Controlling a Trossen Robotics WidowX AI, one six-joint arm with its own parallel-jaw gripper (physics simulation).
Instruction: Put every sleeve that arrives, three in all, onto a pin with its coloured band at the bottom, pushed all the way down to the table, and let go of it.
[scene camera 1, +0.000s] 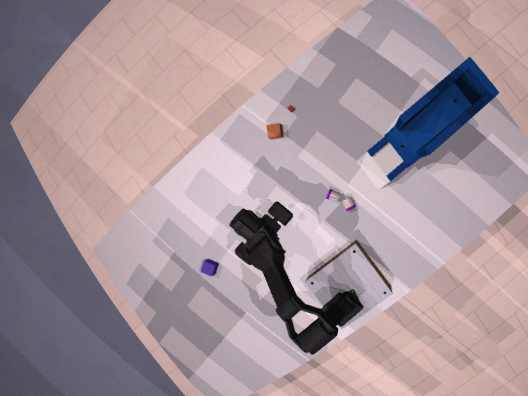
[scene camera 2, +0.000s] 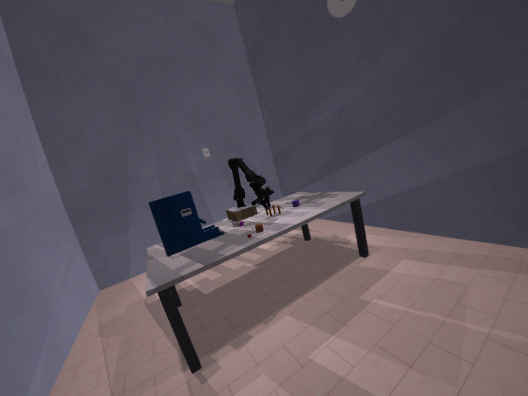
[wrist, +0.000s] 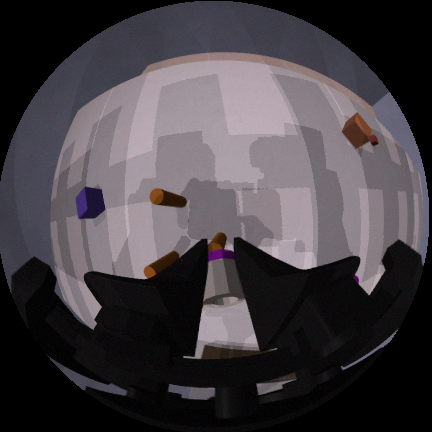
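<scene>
My gripper (wrist: 220, 243) (scene camera 2: 268, 206) is shut on a pale grey sleeve (wrist: 223, 280), its purple band at the far end, low among the pins. The sleeve looks slanted. An orange pin (wrist: 217, 242) shows right beyond the band; whether it is inside the sleeve I cannot tell. Two other orange pins, one (wrist: 168, 198) farther out and one (wrist: 161, 265) left of the fingers, stand bare. Pins (scene camera 2: 279, 210) also show in scene camera 2. Two purple-banded sleeves, one (scene camera 1: 333, 195) and one (scene camera 1: 349, 203), lie on the table. In scene camera 1 the arm hides the fingertips and pins.
A blue chute (scene camera 1: 435, 117) (scene camera 2: 175, 220) with a white plate (scene camera 1: 385, 162) at its mouth stands past the loose sleeves. The arm stands on a wooden-sided box (scene camera 1: 370, 270) (scene camera 2: 242, 214). A purple cube (scene camera 1: 209, 267) (wrist: 90, 202), an orange cube (scene camera 1: 275, 131) (wrist: 356, 131) and a small red cube (scene camera 1: 291, 108) lie around.
</scene>
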